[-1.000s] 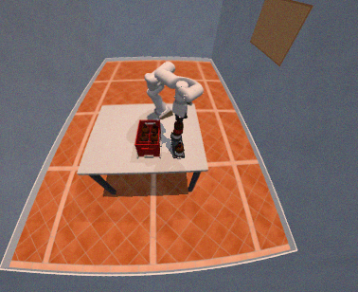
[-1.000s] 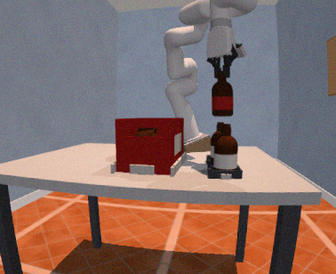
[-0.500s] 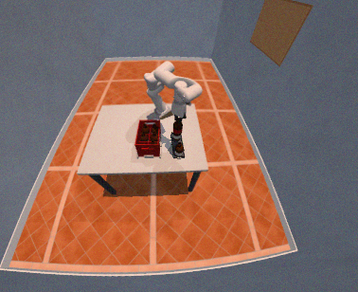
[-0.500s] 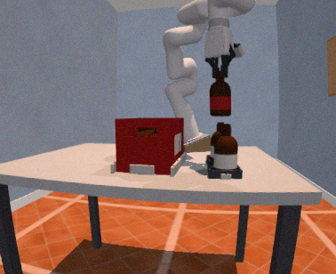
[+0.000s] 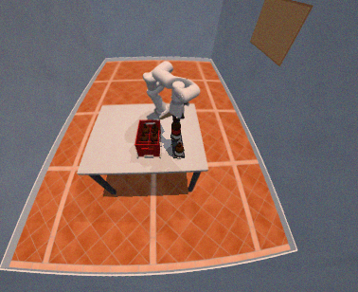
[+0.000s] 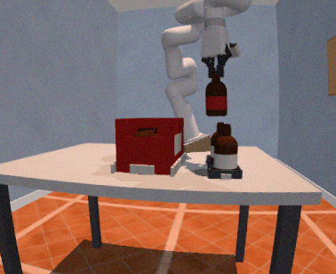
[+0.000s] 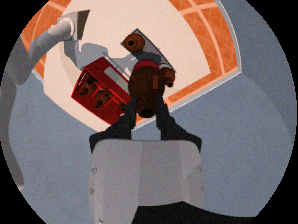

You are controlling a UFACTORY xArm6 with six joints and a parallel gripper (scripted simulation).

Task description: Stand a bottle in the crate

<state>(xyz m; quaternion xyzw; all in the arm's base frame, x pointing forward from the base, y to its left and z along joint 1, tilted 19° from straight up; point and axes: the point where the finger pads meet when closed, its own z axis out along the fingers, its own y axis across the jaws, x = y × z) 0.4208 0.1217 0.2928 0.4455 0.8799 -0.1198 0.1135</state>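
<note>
My hand is 70 mm above the brown bottle. From my hand the other things lie so: red crate (250 mm below, 220 mm to the right, 70 mm behind); then tray (320 mm below, 20 mm to the left).
</note>
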